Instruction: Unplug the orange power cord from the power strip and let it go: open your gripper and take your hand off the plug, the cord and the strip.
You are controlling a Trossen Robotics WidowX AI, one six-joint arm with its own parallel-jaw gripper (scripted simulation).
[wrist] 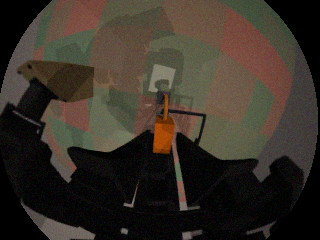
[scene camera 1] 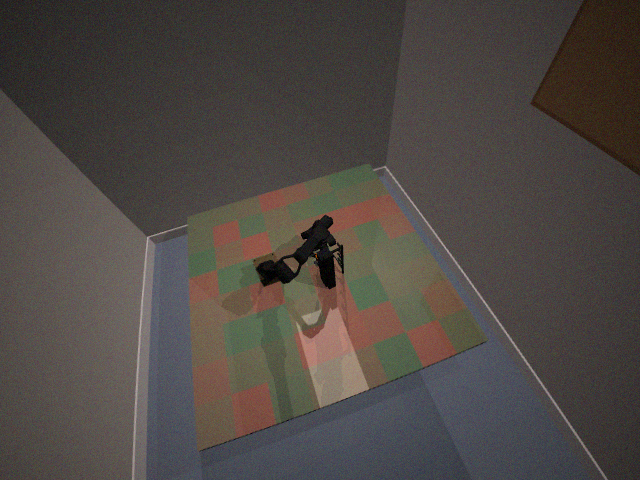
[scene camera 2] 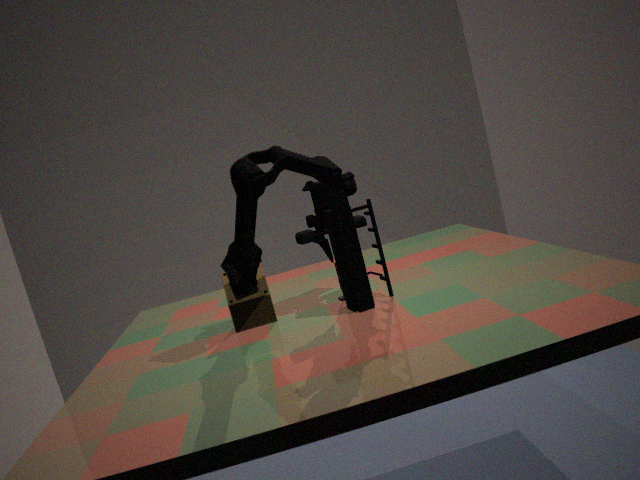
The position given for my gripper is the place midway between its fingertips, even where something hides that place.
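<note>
I can see my gripper [scene camera 2: 338,260], and the wrist view gives me the same gripper at [wrist: 163,134]. There is an orange plug [wrist: 164,128] too.
</note>
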